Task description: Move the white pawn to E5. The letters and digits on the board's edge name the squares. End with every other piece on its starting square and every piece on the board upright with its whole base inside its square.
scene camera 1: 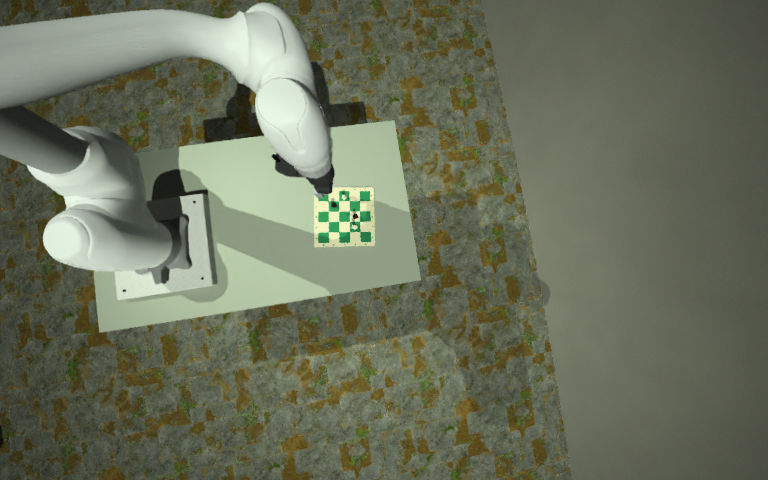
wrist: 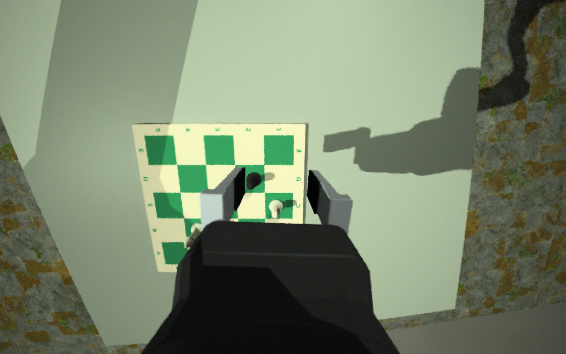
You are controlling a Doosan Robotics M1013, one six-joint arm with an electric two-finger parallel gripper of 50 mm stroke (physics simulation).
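Frame: origin at the arm's base, x up, y right, z ahead, level; millimetres.
Where they show: gripper, fingertip midpoint: (scene camera 1: pixel 320 188) (wrist: pixel 276 181); arm's base, origin of the base link: (scene camera 1: pixel 163 245).
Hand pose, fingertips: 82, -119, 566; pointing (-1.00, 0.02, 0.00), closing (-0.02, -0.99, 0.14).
Observation:
Things, the pixels of their top centre, and the offset from my fingertips, as dx, dy, dz. Level surfaces: height alone.
- white pawn, middle of its top: (wrist: pixel 275 216) (scene camera 1: pixel 343 195) -74, +9, +64
- taller white piece, middle of its top: (wrist: pixel 185 247) (scene camera 1: pixel 354 225) -62, +122, +91
- pale green table, its level: dx -111
The short white piece, which looks like the white pawn (scene camera 1: pixel 344 195) (wrist: pixel 275 206), stands upright on C1 of the board (scene camera 1: pixel 372 245) (wrist: pixel 139 129). A black piece (scene camera 1: pixel 333 204) (wrist: pixel 253 180) stands on D2. A taller white piece (scene camera 1: pixel 355 226) (wrist: pixel 195 230) is on B4, partly hidden by my gripper in the wrist view. Another black piece (scene camera 1: pixel 355 216) is on B3, hidden in the wrist view. My gripper (scene camera 1: pixel 321 193) (wrist: pixel 276 181) is open and empty, above the E1 side of the board. The C1 and D2 pieces show between its fingers in the wrist view, below them. E5 bears no piece.
The board lies on a pale green table (scene camera 1: pixel 271 226) (wrist: pixel 400 210). The arm (scene camera 1: pixel 291 124) reaches over the table from the left, and its base plate (scene camera 1: pixel 198 237) sits at the left. Arm shadows cross the table and part of the board.

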